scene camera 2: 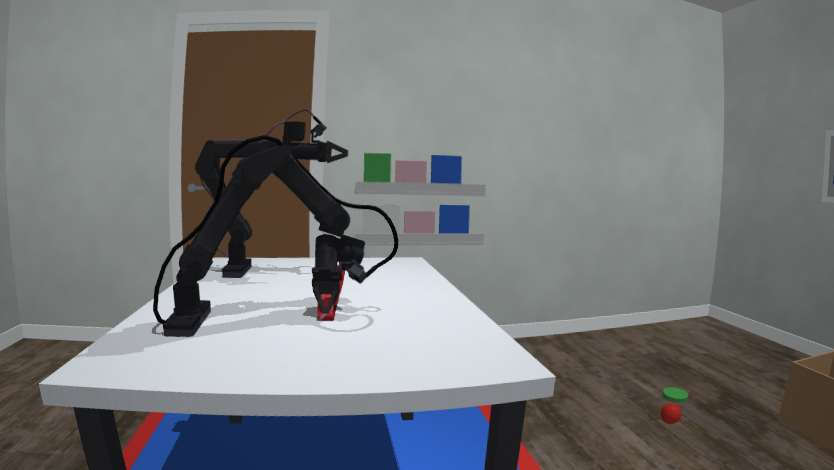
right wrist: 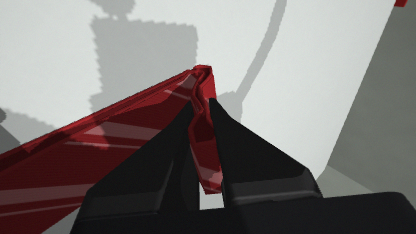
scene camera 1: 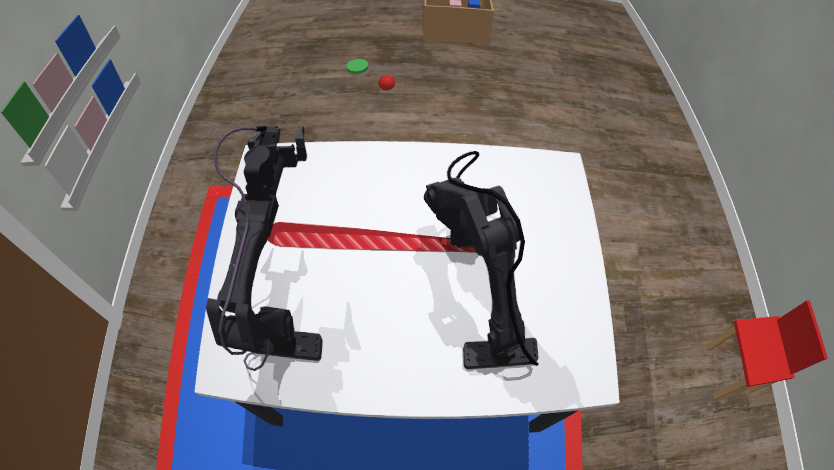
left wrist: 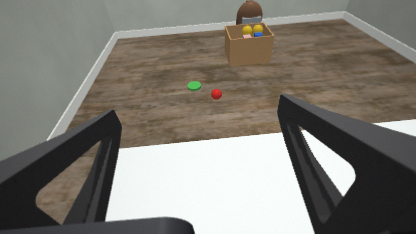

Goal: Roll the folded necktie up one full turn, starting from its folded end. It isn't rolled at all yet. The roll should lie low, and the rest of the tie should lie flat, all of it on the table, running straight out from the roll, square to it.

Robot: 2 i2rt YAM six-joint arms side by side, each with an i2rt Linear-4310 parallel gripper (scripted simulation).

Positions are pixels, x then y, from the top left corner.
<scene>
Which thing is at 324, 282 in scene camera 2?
My right gripper.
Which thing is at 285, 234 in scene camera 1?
A red striped necktie.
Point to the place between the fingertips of my right gripper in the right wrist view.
At 202, 108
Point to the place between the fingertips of my left gripper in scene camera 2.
348, 153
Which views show my left gripper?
Scene camera 2, scene camera 1 and the left wrist view only.
</scene>
